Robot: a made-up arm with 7 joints.
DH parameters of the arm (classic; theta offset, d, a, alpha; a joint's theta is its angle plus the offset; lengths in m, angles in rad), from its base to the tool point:
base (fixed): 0 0 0 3.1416
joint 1: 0 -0.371 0 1.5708
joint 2: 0 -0.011 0 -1.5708
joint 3: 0 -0.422 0 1.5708
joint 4: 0 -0.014 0 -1.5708
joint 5: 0 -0.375 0 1.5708
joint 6: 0 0 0 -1.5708
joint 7: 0 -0.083 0 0
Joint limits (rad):
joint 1: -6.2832..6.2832
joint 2: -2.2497..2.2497
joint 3: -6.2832..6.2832
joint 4: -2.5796..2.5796
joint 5: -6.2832..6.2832
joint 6: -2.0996..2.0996
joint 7: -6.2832..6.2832
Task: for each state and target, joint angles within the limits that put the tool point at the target. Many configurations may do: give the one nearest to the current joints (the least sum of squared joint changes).
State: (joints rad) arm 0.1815 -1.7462 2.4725 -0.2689 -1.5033 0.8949 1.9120
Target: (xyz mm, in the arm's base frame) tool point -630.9 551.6 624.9
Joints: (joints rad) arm 0.7145 -1.3158 2.4689 -0.0830 -1.4915 0.2965 1.9120
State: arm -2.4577 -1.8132 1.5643 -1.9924 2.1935 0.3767 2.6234
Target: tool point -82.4 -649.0 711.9
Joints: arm -2.0744 -1.1856 1.9220 -1.1088 2.1765 0.1800 2.6234
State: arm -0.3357 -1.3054 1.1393 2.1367 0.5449 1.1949 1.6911
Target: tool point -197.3 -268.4 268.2
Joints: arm 0.1247 -1.4752 1.7574 2.1520 0.6709 1.3094 1.6911
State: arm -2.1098 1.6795 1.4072 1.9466 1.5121 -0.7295 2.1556
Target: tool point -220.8 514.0 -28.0
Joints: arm -2.6283 1.8406 0.9906 1.3255 1.4384 -0.7577 2.1556
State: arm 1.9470 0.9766 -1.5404 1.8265 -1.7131 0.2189 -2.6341
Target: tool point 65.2 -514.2 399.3
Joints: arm 2.3506 1.0687 -1.2704 1.8596 -1.7133 0.1791 -2.6341
